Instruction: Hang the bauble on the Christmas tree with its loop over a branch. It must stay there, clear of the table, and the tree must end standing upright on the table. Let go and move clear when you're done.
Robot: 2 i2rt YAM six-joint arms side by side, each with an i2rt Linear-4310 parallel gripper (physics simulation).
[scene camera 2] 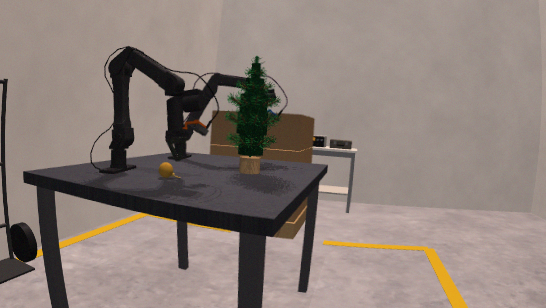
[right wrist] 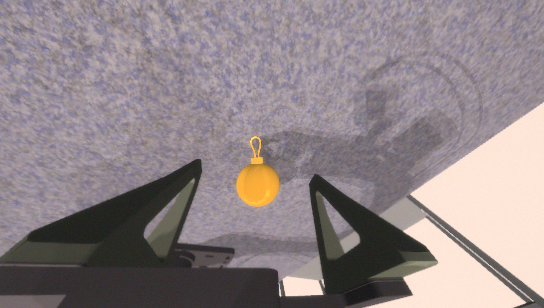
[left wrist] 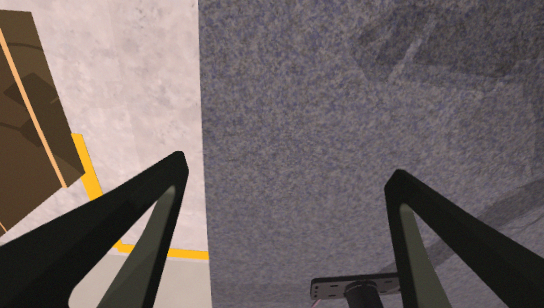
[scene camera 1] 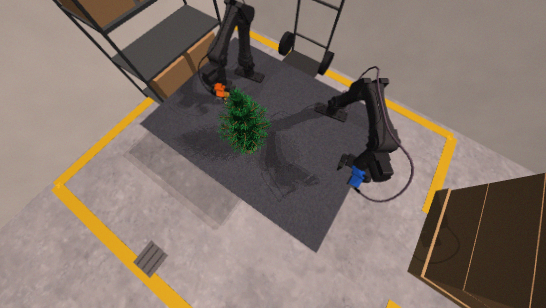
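Seen in the pictures: left gripper, fingertip midpoint: [left wrist: 289, 169] [scene camera 1: 346, 175]; right gripper, fingertip midpoint: [scene camera 2: 178, 160] [right wrist: 260, 172]; left arm's base, link origin: [left wrist: 358, 284] [scene camera 1: 330, 112]; right arm's base, link origin: [scene camera 2: 118, 170] [right wrist: 175, 253] [scene camera 1: 249, 74].
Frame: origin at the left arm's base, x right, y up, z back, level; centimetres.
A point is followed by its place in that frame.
Observation:
The yellow bauble [scene camera 1: 226, 95] {z -18.1, x 61.9, y 3.7 cm} [scene camera 2: 166, 170] {z -18.1, x 66.0, y 2.8 cm} [right wrist: 258, 185] {z -18.4, x 62.9, y 4.5 cm} lies on the dark table [scene camera 1: 300, 220] {z -65.9, x -5.4, y 0.0 cm} [scene camera 2: 125, 197] {z -17.1, x 94.0, y -0.9 cm}, its thin loop pointing toward the top of the right wrist view. The green tree [scene camera 1: 244, 122] {z -45.0, x 31.0, y 34.7 cm} [scene camera 2: 252, 107] {z -41.6, x 40.0, y 25.1 cm} stands upright on its wooden base, beside the bauble. My right gripper [scene camera 2: 176, 155] {z -20.8, x 61.7, y 5.7 cm} [right wrist: 260, 172] {z -20.8, x 61.7, y 5.7 cm} is open and low over the table; in the right wrist view the bauble shows between its fingers. Its exact height is unclear, and its fingers are hard to make out in scene camera 1. My left gripper [scene camera 1: 341, 164] [left wrist: 289, 169] {z -40.5, x -15.4, y 15.0 cm} is open and empty at the right side, far from tree and bauble.
A shelf unit [scene camera 1: 170, 42] with boxes stands beyond the table's upper left edge in scene camera 1. A hand truck [scene camera 1: 286, 44] [scene camera 2: 23, 242] stands behind the arms. A large cardboard box [scene camera 1: 490, 240] [scene camera 2: 295, 130] stands off the table's left-arm side.

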